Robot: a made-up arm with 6 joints.
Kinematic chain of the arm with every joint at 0, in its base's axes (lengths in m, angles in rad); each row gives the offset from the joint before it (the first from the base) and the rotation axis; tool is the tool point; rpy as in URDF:
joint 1: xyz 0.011 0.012 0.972 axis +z
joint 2: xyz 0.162 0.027 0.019 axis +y
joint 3: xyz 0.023 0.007 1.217 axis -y
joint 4: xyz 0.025 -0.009 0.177 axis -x
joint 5: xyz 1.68 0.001 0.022 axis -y
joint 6: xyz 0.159 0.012 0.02 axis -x
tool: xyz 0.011 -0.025 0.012 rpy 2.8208 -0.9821 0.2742
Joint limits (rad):
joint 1: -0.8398..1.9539
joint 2: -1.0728..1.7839
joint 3: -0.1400..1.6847
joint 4: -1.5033..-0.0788
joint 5: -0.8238..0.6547
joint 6: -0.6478..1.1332
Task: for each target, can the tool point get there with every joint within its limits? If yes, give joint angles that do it. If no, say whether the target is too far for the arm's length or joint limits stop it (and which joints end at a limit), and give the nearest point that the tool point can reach.
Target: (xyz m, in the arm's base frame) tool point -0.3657 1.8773 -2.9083
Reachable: no: too far | nearest point -0.3125 1.6140 -1.1603 | short by 1.769 m
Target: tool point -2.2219 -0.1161 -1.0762
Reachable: no: joint limits stop it (at a limit: joint 1, joint 2, joint 3, joint 4, joint 5, joint 6) | nearest point -0.4188 0.7663 -1.0612 | short by 2.007 m
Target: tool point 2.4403 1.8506 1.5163
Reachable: yes | joints 0.6525 0.9484 0.7532 -0.9555 -0.1097 0.5718
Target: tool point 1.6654 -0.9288 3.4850
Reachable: yes | joints -0.4787 0.3770 1.0973 -1.2715 0.3095 -0.2411
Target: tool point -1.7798 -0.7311 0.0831
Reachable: no: joint limits stop it (at a limit: joint 2, joint 3, joint 5, joint 6) | nearest point -2.4855 -1.0239 1.9550 | short by 2.022 m
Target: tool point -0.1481 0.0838 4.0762
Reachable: yes | joints -0.4880 -0.1076 1.4866 -1.0430 -0.1140 0.0222
